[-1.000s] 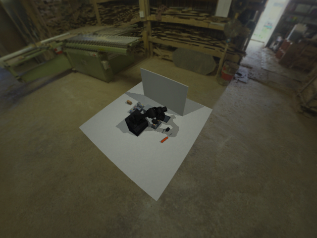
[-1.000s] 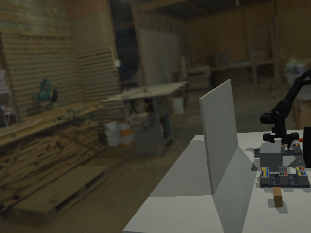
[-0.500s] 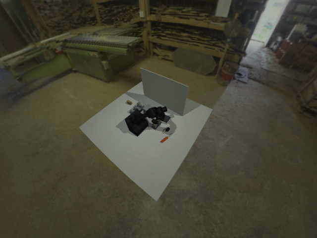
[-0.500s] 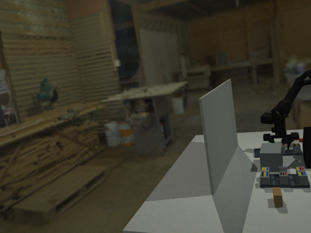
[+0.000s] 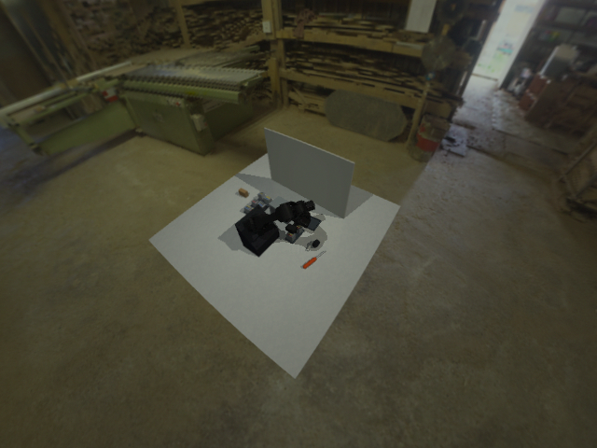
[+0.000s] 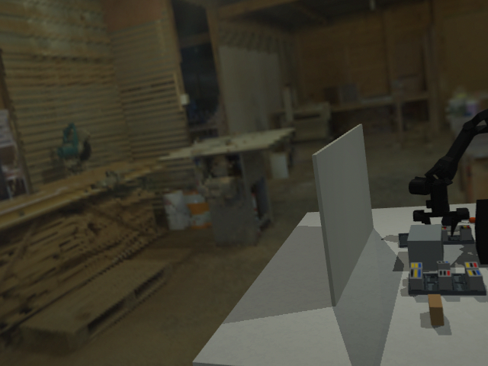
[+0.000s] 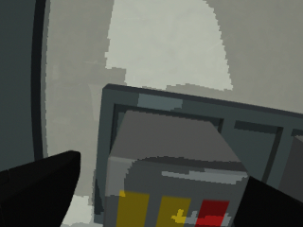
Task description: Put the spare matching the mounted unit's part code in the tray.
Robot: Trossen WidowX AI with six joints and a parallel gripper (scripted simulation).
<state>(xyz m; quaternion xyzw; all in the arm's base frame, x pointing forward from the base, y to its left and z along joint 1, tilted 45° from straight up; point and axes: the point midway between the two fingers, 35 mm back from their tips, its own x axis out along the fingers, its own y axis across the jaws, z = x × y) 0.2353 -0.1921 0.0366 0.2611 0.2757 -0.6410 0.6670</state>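
Right now my gripper tip is 2 cm below the grey spare. Also, from my gripper tip: dark holder 4 cm behind, 1 cm below; dark grey tray 11 cm ahead, 1 cm to the right, 1 cm below; mounted unit 19 cm to the left, 5 cm ahead, 3 cm above.
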